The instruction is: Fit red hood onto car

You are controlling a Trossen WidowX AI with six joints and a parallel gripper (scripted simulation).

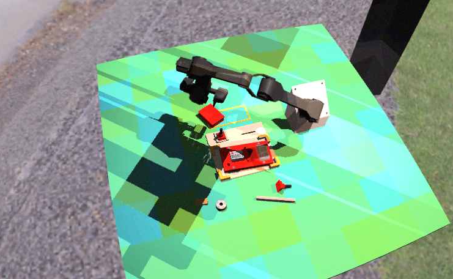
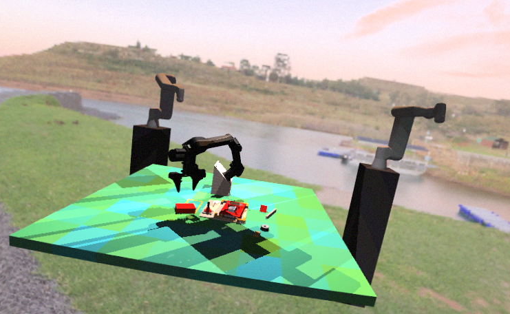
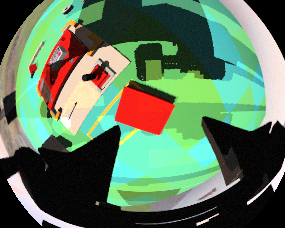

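Now: gripper tip 30 mm past the red hood, 10 mm to the left of it and 100 mm above it. From my gripper tip the other things lie so: grey rod 210 mm behind, 420 mm to the left, 100 mm below; then orange block 70 mm ahead, 380 mm to the left, 110 mm below.
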